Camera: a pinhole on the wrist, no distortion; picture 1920 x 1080 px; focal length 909.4 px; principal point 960.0 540.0 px. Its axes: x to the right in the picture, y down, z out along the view. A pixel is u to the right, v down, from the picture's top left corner.
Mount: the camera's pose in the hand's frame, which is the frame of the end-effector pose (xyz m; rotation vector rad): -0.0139 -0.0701 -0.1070 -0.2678 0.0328 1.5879
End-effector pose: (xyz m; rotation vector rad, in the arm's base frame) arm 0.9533 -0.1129 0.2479 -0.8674 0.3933 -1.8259
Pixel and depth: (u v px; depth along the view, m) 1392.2 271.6 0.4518
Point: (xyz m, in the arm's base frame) 1.3189 -0.2135 0.3356
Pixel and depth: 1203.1 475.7 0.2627
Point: 1.0916 -0.0840 0.2983
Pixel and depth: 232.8 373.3 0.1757
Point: 0.9073 -0.0227 0.4184
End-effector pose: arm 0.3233 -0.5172 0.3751 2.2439 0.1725 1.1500
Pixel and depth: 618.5 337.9 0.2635
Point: 0.4806 -0.5018 0.2356
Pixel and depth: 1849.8 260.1 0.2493
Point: 0.3805 -0.7315 0.4708
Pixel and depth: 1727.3 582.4 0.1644
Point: 0.2986 -0.6244 0.3858
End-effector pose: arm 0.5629 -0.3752 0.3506 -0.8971 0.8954 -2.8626
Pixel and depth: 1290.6 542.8 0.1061
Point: 0.5844 -0.3536 0.3335
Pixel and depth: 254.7 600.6 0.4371
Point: 0.8990 -0.2839 0.7197
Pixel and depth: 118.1 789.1 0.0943
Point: 0.6270 -0.2483 0.3947
